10 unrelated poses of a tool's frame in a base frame.
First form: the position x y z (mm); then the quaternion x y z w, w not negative.
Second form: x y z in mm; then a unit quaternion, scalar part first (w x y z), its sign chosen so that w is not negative. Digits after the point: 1 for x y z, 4 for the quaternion.
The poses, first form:
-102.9 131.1 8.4 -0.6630 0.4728 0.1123 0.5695
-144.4 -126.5 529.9 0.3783 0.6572 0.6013 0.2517
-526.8 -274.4 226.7 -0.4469 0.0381 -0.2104 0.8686
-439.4 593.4 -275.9 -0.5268 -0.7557 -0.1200 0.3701
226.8 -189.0 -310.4 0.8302 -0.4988 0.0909 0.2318
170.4 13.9 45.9 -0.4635 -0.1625 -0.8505 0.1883
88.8 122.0 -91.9 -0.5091 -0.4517 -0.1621 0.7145
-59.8 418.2 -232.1 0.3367 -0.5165 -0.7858 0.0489
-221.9 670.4 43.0 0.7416 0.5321 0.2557 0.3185
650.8 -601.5 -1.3 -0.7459 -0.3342 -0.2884 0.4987
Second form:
-102.9 131.1 8.4 0.5695 -0.6630 0.4728 0.1123
-144.4 -126.5 529.9 0.2517 0.3783 0.6572 0.6013
-526.8 -274.4 226.7 0.8686 -0.4469 0.0381 -0.2104
-439.4 593.4 -275.9 0.3701 -0.5268 -0.7557 -0.1200
226.8 -189.0 -310.4 0.2318 0.8302 -0.4988 0.0909
170.4 13.9 45.9 0.1883 -0.4635 -0.1625 -0.8505
88.8 122.0 -91.9 0.7145 -0.5091 -0.4517 -0.1621
-59.8 418.2 -232.1 0.0489 0.3367 -0.5165 -0.7858
-221.9 670.4 43.0 0.3185 0.7416 0.5321 0.2557
650.8 -601.5 -1.3 0.4987 -0.7459 -0.3342 -0.2884

